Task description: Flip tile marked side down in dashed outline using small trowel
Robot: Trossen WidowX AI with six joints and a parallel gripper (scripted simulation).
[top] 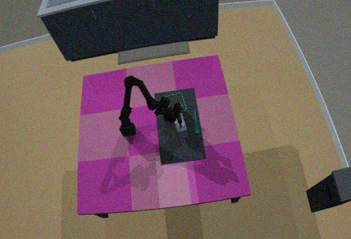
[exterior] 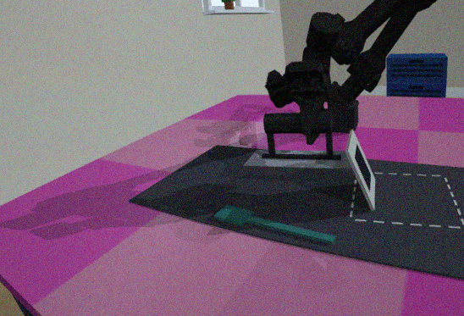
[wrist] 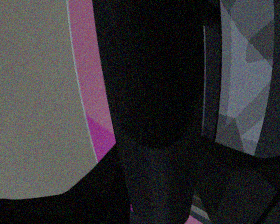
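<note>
Right now my gripper tip is 9 cm to the right of the tile, 6 cm above it and 3 cm past it. From my gripper tip the other things lie so: teal trowel (11 cm below, 10 cm ahead, 6 cm to the right); then dark mat (13 cm below, 3 cm to the right, 3 cm behind).
</note>
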